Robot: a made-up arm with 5 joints. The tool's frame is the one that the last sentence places.
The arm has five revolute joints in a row. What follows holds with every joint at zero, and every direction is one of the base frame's. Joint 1 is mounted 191.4 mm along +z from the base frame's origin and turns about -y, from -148.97 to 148.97 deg. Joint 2 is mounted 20.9 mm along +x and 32.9 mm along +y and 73.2 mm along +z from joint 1 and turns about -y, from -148.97 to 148.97 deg. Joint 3 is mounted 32.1 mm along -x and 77 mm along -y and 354.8 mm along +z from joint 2 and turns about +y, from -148.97 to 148.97 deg. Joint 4 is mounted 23.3 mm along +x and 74.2 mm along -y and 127.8 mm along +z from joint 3 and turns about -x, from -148.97 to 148.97 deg. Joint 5 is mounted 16 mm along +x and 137.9 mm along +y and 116 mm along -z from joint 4 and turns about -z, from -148.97 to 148.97 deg. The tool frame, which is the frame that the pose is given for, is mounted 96.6 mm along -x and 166.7 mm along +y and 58.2 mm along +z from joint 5; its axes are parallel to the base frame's.
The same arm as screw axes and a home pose.
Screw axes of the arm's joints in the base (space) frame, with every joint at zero. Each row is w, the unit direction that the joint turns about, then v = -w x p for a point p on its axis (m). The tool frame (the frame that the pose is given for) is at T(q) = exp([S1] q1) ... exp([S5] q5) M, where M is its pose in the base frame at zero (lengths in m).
S1 = (0, -1, 0, 0.1914, 0.0000, 0.0000)
S2 = (0, -1, 0, 0.2646, 0.0000, -0.0209)
S3 = (0, 1, 0, -0.6194, 0.0000, -0.0112)
S4 = (-1, 0, 0, 0.0000, -0.7472, -0.1183)
S5 = (0, 0, -1, -0.0196, 0.0281, 0.0000)
M =
1 0 0 -0.0685
0 1 0 0.1863
0 0 1 0.6894
0 0 0 1
Joint limits (rad, base to tool): -2.6000..2.6000 -2.6000..2.6000 -2.6000..2.6000 -2.6000..2.6000 -2.6000..2.6000

